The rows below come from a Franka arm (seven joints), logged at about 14 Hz.
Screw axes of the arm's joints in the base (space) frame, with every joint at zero. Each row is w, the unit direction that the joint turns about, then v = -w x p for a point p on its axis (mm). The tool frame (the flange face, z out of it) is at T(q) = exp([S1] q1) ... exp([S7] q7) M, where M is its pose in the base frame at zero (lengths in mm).
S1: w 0 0 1 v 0 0 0
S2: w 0 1 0 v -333 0 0
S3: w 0 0 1 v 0 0 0
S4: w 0 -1 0 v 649 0 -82.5
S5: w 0 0 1 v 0 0 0
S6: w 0 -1 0 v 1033 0 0
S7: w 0 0 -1 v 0 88 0
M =
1 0 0 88
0 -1 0 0
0 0 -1 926
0 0 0 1
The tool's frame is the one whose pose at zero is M.
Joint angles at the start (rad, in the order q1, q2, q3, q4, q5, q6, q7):
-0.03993, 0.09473, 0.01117, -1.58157, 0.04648, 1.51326, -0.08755
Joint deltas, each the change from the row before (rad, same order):
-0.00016, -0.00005, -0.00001, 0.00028, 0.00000, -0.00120, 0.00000
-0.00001, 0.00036, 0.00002, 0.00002, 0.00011, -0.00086, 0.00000
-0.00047, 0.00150, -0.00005, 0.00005, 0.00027, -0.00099, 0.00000
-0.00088, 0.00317, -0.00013, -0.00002, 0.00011, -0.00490, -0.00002
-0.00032, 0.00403, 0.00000, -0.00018, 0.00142, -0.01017, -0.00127
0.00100, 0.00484, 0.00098, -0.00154, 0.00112, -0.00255, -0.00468
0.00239, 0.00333, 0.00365, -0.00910, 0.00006, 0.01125, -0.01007
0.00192, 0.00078, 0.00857, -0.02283, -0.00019, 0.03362, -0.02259
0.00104, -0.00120, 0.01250, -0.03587, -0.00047, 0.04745, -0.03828
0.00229, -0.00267, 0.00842, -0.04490, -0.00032, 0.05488, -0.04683
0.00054, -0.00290, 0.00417, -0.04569, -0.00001, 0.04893, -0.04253
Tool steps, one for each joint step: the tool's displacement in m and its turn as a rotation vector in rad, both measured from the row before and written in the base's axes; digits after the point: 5 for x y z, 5 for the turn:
-0.00014, -0.00009, 0.00007, 0.00003, 0.00087, -0.00011
-0.00002, 0.00002, -0.00026, 0.00015, 0.00120, 0.00004
0.00022, -0.00027, -0.00090, 0.00036, 0.00243, -0.00050
0.00011, -0.00055, -0.00216, 0.00040, 0.00807, -0.00077
-0.00034, 0.00002, -0.00306, 0.00218, 0.01425, 0.00126
0.00065, 0.00121, -0.00363, 0.00245, 0.00862, 0.00656
0.00134, 0.00329, -0.00533, 0.00245, 0.00061, 0.01531
0.00212, 0.00562, -0.00868, 0.00473, -0.01123, 0.03093
0.00167, 0.00728, -0.01259, 0.00739, -0.01481, 0.04879
0.00061, 0.00581, -0.01539, 0.00799, -0.01504, 0.05415
-0.00093, 0.00250, -0.01602, 0.00664, -0.00826, 0.04429

